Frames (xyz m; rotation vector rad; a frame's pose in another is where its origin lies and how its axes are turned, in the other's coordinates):
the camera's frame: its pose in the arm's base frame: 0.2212 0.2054 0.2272 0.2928 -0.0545 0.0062
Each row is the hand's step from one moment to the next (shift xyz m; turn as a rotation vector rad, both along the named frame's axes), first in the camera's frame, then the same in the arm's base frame.
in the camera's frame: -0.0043 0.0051 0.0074 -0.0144 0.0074 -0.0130
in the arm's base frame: -0.0048 0.0028 0.0083 -0.0138 0.0109 -0.0111
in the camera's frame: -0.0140 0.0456 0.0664 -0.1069 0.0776 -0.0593
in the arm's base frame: -0.0181 0.0245 0.0759 -0.1047 0.0916 -0.0402
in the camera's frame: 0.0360 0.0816 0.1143 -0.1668 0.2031 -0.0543
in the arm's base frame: 0.0288 0.0451 0.1348 -0.1665 0.2104 -0.0025
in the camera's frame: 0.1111 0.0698 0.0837 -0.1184 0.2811 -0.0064
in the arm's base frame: 0.1055 0.0425 0.1062 -0.1218 0.2712 0.0685
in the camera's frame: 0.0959 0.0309 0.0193 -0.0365 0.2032 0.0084
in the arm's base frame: 0.0943 0.0238 0.0326 -0.0397 0.1922 0.0646
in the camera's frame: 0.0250 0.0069 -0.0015 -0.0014 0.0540 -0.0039
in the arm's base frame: 0.0249 0.0070 0.0019 -0.0019 0.0528 0.0118
